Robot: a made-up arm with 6 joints. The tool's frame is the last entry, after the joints.
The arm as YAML. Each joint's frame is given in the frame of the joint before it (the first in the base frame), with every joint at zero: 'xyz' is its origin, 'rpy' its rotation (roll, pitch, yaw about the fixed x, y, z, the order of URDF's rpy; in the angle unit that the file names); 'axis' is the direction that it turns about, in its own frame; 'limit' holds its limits. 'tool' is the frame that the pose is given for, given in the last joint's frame.
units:
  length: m
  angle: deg
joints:
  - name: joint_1
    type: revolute
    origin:
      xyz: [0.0, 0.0, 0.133]
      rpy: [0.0, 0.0, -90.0]
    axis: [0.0, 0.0, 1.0]
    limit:
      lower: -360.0
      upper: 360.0
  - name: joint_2
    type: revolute
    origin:
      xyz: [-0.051, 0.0, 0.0]
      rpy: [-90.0, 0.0, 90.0]
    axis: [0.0, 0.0, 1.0]
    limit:
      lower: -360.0
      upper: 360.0
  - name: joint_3
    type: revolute
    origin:
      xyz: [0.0, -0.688, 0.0]
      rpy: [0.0, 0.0, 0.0]
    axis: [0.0, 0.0, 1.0]
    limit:
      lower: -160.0
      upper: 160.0
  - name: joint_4
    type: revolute
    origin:
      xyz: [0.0, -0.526, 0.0]
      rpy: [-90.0, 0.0, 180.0]
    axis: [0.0, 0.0, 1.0]
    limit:
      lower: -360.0
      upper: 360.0
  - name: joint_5
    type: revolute
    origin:
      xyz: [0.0, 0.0, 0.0]
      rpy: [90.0, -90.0, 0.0]
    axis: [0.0, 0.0, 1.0]
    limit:
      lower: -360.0
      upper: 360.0
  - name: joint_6
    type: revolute
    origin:
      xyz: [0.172, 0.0, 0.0]
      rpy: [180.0, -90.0, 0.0]
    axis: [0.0, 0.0, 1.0]
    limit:
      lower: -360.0
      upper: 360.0
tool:
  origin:
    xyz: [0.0, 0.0, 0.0]
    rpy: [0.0, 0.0, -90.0]
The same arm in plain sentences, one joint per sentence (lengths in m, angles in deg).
The arm has six revolute joints in a row. What follows holds with every joint at zero, and every direction is one of the base frame's. Joint 1 lies 0.1330 m along +z from the base frame's origin and rotates about +z, from -360.00 to 360.00 deg. Joint 2 lies 0.0510 m along +y from joint 1 and rotates about +y, from -360.00 to 360.00 deg. Joint 3 lies 0.6880 m along +z from joint 2 and rotates about +y, from -160.00 to 160.00 deg. Joint 4 lies 0.5260 m along +z from joint 3 and rotates about +z, from -360.00 to 360.00 deg. Joint 5 lies at the same point as joint 4 and rotates about +y, from -360.00 to 360.00 deg. Joint 6 lies 0.1720 m along +z from joint 5 and rotates about +z, from -360.00 to 360.00 deg. The tool frame, which is the frame that the pose is given for, lies at the same point as joint 6; its axes are parallel to the base frame's.
